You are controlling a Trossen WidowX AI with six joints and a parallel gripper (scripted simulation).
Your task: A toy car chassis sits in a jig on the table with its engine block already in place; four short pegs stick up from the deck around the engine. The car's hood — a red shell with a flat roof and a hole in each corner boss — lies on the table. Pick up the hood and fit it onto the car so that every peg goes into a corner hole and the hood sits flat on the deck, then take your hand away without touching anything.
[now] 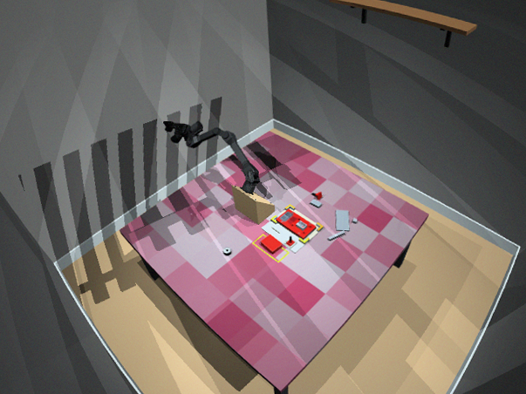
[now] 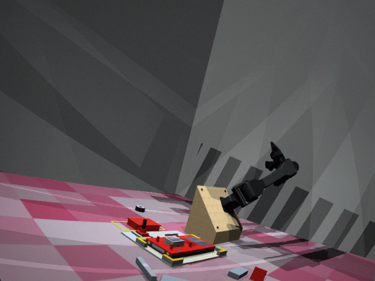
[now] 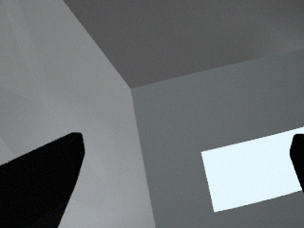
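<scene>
Now: the red hood 790 mm ahead of my gripper tip, 420 mm below it and 100 mm to the left of it. From my gripper tip the other things lie so: grey engine block (810 mm ahead, 420 mm below, 300 mm to the left); white jig (780 mm ahead, 430 mm below, 280 mm to the left).
</scene>
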